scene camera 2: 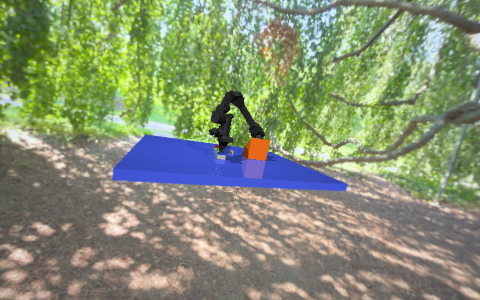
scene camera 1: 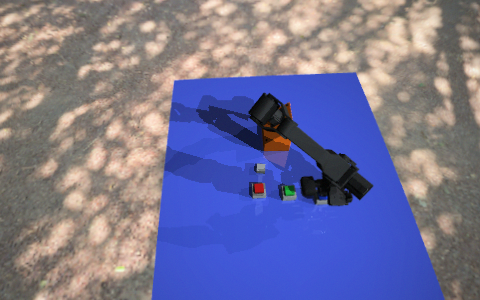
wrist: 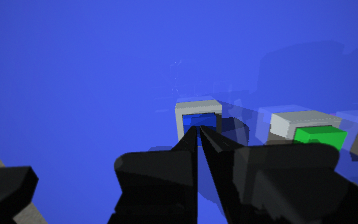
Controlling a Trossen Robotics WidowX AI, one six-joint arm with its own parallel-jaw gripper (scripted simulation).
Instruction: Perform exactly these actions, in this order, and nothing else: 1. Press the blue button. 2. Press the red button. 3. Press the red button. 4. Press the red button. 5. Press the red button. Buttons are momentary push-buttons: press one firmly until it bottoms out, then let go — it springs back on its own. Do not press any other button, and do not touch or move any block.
Scene:
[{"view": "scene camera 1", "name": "gripper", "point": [324, 195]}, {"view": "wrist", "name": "gripper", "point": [197, 129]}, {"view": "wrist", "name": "green button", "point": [330, 135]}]

